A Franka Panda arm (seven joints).
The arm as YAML. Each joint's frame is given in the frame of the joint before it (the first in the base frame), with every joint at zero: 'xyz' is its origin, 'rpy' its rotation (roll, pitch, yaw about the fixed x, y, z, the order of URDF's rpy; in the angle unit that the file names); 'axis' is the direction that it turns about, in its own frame. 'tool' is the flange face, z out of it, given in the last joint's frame.
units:
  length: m
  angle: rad
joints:
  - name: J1
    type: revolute
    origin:
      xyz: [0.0, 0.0, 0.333]
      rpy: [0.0, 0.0, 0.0]
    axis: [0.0, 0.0, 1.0]
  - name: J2
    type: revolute
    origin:
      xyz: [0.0, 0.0, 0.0]
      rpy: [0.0, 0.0, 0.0]
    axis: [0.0, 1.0, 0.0]
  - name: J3
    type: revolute
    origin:
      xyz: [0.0, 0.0, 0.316]
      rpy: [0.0, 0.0, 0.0]
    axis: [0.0, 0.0, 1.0]
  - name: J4
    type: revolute
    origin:
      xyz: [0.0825, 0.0, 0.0]
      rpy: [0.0, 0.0, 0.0]
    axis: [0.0, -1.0, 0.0]
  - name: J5
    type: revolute
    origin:
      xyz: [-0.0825, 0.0, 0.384]
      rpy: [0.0, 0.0, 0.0]
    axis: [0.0, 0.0, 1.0]
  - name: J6
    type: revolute
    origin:
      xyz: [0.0, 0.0, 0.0]
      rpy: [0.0, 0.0, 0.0]
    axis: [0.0, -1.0, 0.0]
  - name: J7
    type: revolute
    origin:
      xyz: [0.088, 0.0, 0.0]
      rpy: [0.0, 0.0, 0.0]
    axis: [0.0, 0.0, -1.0]
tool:
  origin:
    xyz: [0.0, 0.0, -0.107]
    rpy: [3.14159, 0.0, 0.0]
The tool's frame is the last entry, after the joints.
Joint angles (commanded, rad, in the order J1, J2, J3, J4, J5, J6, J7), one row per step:
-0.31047 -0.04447 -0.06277 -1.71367 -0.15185 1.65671 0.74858
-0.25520 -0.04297 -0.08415 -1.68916 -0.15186 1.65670 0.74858
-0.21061 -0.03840 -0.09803 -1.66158 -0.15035 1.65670 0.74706
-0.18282 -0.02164 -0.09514 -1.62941 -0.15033 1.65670 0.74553
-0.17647 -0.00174 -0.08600 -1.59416 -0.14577 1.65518 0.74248
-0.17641 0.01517 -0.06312 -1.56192 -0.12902 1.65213 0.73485
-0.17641 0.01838 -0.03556 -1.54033 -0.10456 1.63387 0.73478
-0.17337 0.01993 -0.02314 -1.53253 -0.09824 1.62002 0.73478
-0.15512 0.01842 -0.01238 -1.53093 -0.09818 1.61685 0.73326
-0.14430 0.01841 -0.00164 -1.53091 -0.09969 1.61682 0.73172
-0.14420 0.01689 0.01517 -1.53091 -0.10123 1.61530 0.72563
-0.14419 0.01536 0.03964 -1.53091 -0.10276 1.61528 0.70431
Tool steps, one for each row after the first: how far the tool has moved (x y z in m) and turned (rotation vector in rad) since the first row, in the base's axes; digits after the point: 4 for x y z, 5 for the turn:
0.0086 0.0163 0.0108 -0.00724 -0.02178 0.03383
0.0168 0.0314 0.0215 -0.01297 -0.04389 0.06584
0.0279 0.0462 0.0277 -0.01882 -0.05801 0.09797
0.0371 0.0536 0.0334 -0.02018 -0.07178 0.11599
0.0462 0.0667 0.0389 -0.00815 -0.08747 0.14525
0.0500 0.0840 0.0454 0.01658 -0.09509 0.16972
0.0512 0.0932 0.0468 0.02568 -0.08962 0.18342
0.0537 0.1093 0.0481 0.02728 -0.08913 0.21360
0.0558 0.1211 0.0482 0.02699 -0.08833 0.23669
0.0566 0.1304 0.0489 0.02655 -0.08706 0.25949
0.0580 0.1439 0.0498 0.02616 -0.08526 0.30515

